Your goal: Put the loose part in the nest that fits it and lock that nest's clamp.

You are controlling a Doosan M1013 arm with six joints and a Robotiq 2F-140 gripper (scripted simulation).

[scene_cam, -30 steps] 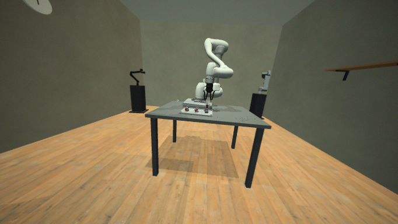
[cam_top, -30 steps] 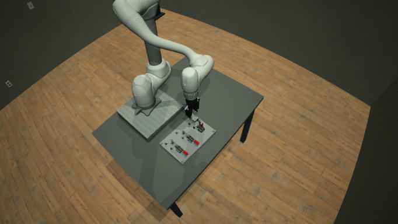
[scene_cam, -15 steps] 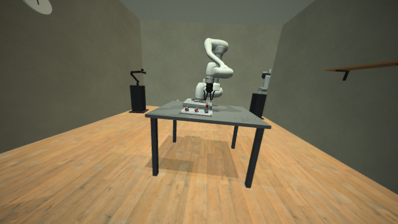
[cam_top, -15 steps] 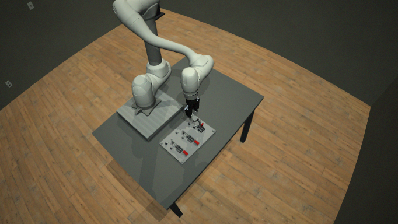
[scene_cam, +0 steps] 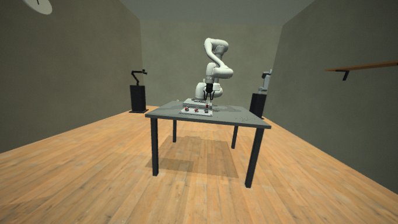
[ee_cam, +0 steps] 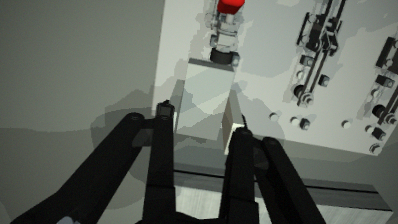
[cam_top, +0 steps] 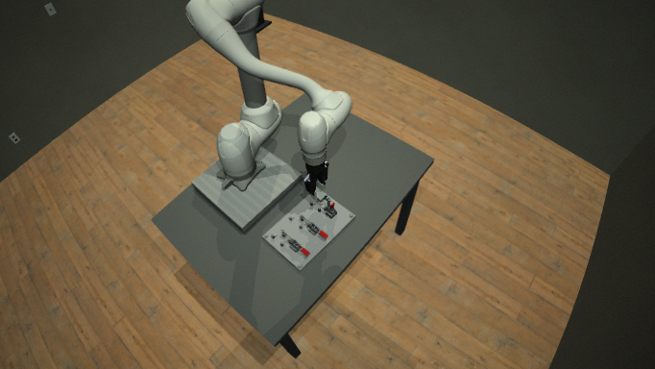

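Right now my hand is 7 cm short of the clamp, 5 cm above it and 2 cm to the left of it. The rest, counted from my hand: loose part (3 cm below); fixture plate (12 cm to the right, 11 cm below, 2 cm ahead).
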